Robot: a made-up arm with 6 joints. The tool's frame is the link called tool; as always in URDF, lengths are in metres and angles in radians. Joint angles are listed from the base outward. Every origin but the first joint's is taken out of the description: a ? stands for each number. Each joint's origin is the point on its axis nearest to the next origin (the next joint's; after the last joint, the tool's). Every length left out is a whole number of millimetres.
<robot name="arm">
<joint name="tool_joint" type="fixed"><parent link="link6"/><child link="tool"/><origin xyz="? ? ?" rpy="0 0 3.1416"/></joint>
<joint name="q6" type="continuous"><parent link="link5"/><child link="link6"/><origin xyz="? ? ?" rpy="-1.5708 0 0"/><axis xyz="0 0 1"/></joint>
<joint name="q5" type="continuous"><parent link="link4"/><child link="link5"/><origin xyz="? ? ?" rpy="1.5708 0 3.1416"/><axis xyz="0 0 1"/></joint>
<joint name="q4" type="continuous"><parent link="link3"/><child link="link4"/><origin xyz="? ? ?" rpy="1.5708 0 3.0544"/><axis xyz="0 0 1"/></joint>
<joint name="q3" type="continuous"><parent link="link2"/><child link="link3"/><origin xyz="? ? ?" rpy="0 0 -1.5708"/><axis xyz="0 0 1"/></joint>
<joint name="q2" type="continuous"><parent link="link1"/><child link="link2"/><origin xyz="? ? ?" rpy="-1.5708 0 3.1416"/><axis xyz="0 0 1"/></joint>
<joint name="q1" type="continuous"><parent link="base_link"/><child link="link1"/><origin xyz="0 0 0.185" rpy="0 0 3.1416"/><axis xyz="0 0 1"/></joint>
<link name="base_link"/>
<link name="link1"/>
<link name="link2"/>
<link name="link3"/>
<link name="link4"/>
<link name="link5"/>
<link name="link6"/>
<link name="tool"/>
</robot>
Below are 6 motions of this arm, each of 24 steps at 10 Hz.
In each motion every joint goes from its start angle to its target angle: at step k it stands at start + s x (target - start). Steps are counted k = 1, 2, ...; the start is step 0. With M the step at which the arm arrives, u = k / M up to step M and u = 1 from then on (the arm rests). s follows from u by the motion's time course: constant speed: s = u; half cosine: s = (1 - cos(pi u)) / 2; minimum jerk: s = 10 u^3 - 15 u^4 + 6 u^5.
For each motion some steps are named. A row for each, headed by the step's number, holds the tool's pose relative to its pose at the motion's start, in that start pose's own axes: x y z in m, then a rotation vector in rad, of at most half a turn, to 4 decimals.
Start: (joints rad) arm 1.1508 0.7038 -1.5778 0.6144 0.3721 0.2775
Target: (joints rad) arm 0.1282 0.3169 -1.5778 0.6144 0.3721 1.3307
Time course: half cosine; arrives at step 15
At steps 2, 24:
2: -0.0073 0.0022 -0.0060 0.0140 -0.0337 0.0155
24: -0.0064 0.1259 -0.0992 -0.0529 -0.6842 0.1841

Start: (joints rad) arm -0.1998 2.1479 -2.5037 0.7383 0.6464 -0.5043
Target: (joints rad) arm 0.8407 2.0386 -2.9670 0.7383 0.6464 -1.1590
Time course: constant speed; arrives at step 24
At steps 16, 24:
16: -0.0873 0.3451 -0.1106 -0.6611 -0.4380 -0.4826
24: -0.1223 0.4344 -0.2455 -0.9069 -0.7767 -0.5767

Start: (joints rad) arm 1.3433 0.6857 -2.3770 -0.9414 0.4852 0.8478
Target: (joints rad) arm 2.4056 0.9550 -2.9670 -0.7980 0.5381 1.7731
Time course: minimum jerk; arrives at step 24
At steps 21, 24:
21: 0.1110 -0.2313 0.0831 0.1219 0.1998 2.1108
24: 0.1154 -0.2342 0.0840 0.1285 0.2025 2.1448

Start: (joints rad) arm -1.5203 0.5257 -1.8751 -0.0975 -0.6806 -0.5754
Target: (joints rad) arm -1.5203 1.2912 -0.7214 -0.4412 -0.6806 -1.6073
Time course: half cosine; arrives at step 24
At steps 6, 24:
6: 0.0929 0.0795 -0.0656 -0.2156 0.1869 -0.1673
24: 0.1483 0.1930 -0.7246 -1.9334 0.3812 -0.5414

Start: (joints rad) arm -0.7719 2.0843 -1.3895 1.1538 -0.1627 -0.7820
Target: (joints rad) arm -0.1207 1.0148 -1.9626 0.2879 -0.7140 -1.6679
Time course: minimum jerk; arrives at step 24
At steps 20, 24:
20: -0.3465 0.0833 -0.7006 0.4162 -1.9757 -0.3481
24: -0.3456 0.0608 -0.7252 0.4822 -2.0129 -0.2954

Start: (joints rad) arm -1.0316 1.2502 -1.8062 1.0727 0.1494 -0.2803
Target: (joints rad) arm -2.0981 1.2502 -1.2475 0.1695 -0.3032 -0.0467
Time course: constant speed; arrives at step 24
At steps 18, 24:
18: -0.1314 -0.2714 -0.1527 0.8945 -0.3215 -0.8403
24: -0.1728 -0.3134 -0.2545 1.1483 -0.3330 -1.0851

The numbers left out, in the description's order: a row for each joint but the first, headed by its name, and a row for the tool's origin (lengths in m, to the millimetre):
tool: 0 0 0
q6: 0 0.092 0
q5: 0 0 0
q4: 0.063 0.36 0
q3: -0.188 -0.026 0
q2: 0 0 0

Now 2 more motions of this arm.
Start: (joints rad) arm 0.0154 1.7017 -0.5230 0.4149 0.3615 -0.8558
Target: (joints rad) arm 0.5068 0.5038 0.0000 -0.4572 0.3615 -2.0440
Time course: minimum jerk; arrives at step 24
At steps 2, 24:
2: -0.0006 0.0004 -0.0009 0.0021 -0.0017 -0.0131
24: -0.0519 0.1056 -0.1354 0.8597 -0.0231 -2.3504

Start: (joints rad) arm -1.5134 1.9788 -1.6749 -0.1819 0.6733 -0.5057
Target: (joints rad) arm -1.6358 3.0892 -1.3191 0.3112 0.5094 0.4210
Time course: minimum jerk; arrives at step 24
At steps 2, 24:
2: 0.0017 0.0015 0.0029 -0.0051 0.0047 0.0063
24: 0.4791 0.3931 0.1366 -0.2062 1.4079 1.2857

